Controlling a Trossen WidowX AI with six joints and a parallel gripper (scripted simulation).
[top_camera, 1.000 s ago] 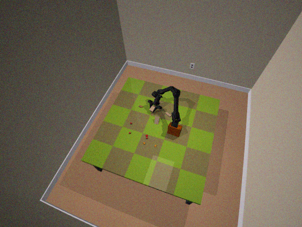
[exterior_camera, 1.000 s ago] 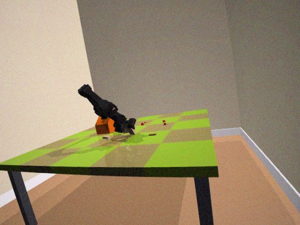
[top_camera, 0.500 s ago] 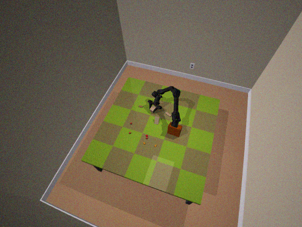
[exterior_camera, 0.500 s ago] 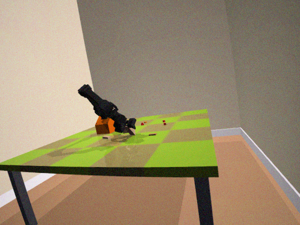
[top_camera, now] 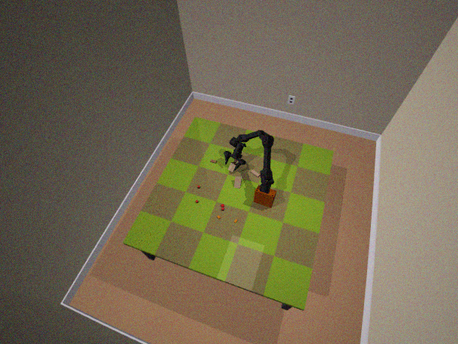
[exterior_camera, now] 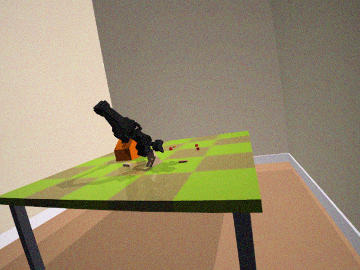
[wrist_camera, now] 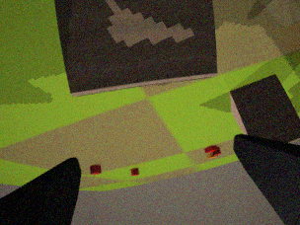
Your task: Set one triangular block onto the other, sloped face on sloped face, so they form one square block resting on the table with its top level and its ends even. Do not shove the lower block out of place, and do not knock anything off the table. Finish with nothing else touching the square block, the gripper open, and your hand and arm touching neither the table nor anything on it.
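The triangular block lies 5 cm to the right of my gripper tip, 4 cm below it and 1 cm behind it. The rest, counted from my gripper tip: small flat tan piece: 20 cm behind, 5 cm to the right, 5 cm below; small brown bar: 17 cm ahead, 6 cm below, 4 cm to the right.
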